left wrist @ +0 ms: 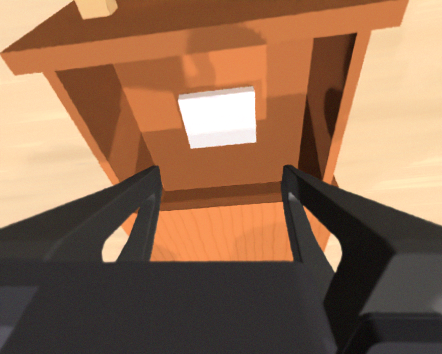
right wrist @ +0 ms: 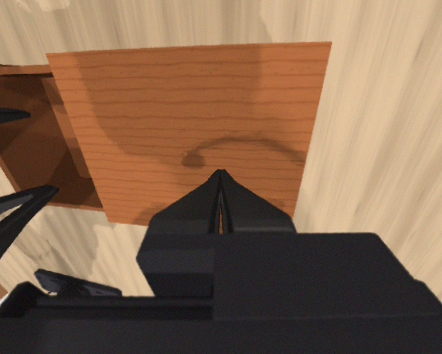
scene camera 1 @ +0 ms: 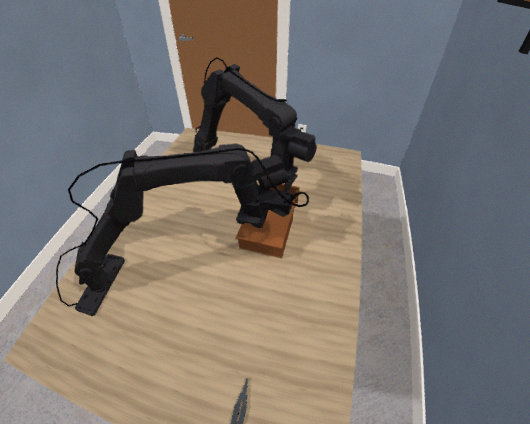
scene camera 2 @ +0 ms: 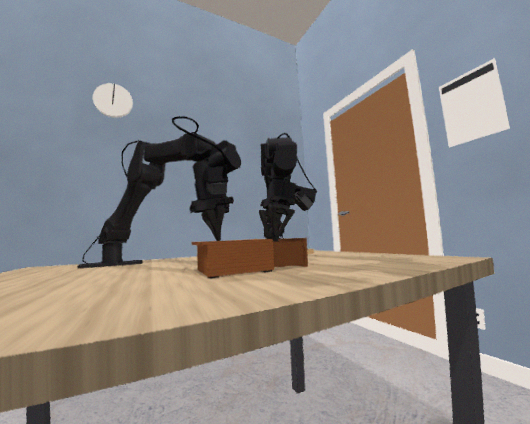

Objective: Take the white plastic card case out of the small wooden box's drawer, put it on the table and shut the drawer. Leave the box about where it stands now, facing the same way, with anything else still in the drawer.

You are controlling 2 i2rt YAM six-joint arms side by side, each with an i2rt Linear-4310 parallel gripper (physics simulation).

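Seen in the pictures: left gripper, fingertip midpoint: (left wrist: 221,176) (right wrist: 41,154) (scene camera 2: 272,236); right gripper, fingertip midpoint: (right wrist: 220,176) (scene camera 1: 260,226) (scene camera 2: 218,240); left arm's base at its link origin: (right wrist: 81,287); right arm's base at its link origin: (scene camera 1: 101,283) (scene camera 2: 112,265).
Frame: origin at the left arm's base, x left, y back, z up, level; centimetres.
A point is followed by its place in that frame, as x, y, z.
The wooden box (scene camera 1: 261,246) {-31.8, -41.2, 4.2} (scene camera 2: 235,257) {-24.8, -46.5, 4.0} (right wrist: 200,95) {-25.6, -44.1, 7.6} stands on the table with its drawer (scene camera 2: 292,252) {-10.2, -43.8, 4.0} (left wrist: 200,175) {-20.5, -36.6, 1.5} (right wrist: 30,145) {-7.9, -36.8, 4.8} pulled out. The white card case (left wrist: 220,117) {-14.1, -38.1, 2.0} lies flat on the drawer floor, nearer the drawer front than the box in the left wrist view. My left gripper (scene camera 2: 274,237) {-13.4, -38.1, 8.1} (left wrist: 221,176) {-13.4, -38.1, 8.1} (right wrist: 41,154) {-13.4, -38.1, 8.1} is partly open and empty, above the drawer between its side walls. My right gripper (scene camera 2: 218,239) {-27.6, -38.9, 7.7} (right wrist: 220,176) {-27.6, -38.9, 7.7} is shut and empty, its tips at or just over the box top; contact is unclear. Scene camera 1 hides the fingertips and most of the drawer.
A pale knob (left wrist: 97,7) {-7.3, -32.9, 4.4} sticks out from the drawer front. The two arms reach in close beside each other over the box (scene camera 1: 282,220) {-22.6, -44.0, 7.5}. The wooden table (scene camera 1: 225,320) {-54.7, -41.4, 0.0} (scene camera 2: 150,310) {-38.4, -66.1, 0.0} carries both arms. The right arm's base (scene camera 1: 100,287) {-64.3, -4.4, 2.5} stands at the left in scene camera 1.
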